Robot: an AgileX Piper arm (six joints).
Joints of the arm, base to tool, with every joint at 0 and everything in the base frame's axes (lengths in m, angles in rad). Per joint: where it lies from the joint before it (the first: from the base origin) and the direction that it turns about. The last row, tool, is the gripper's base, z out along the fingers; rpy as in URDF.
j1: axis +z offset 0 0 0.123
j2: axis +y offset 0 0 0
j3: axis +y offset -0.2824 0 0.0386
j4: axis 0.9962 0 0.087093 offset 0.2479 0 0.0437
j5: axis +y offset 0 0 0
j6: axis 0.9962 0 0.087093 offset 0.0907 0 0.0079
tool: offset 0 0 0 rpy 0 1.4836 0
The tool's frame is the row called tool.
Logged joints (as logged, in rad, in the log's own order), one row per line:
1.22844 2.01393 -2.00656 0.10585 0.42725 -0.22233
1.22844 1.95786 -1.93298 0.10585 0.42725 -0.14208
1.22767 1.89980 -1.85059 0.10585 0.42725 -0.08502
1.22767 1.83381 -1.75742 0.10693 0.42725 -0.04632
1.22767 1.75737 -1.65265 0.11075 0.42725 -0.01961
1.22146 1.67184 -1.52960 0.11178 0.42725 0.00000
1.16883 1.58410 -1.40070 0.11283 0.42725 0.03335
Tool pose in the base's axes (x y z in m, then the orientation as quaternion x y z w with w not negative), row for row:
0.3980 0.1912 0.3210 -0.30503 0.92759 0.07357 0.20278
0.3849 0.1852 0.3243 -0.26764 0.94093 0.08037 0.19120
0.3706 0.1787 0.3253 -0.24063 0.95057 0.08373 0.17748
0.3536 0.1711 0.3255 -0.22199 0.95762 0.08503 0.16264
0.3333 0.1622 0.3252 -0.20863 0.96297 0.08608 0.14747
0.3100 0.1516 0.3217 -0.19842 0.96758 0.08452 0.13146
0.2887 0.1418 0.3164 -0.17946 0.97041 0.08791 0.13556
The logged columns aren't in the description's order. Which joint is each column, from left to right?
Columns, left to right: j5, j2, j3, j4, j1, j6.
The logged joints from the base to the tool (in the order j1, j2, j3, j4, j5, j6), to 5 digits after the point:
0.42725 2.01393 -2.00656 0.10585 1.22844 -0.22233
0.42725 1.95786 -1.93298 0.10585 1.22844 -0.14208
0.42725 1.89980 -1.85059 0.10585 1.22767 -0.08502
0.42725 1.83381 -1.75742 0.10693 1.22767 -0.04632
0.42725 1.75737 -1.65265 0.11075 1.22767 -0.01961
0.42725 1.67184 -1.52960 0.11178 1.22146 0.00000
0.42725 1.58410 -1.40070 0.11283 1.16883 0.03335

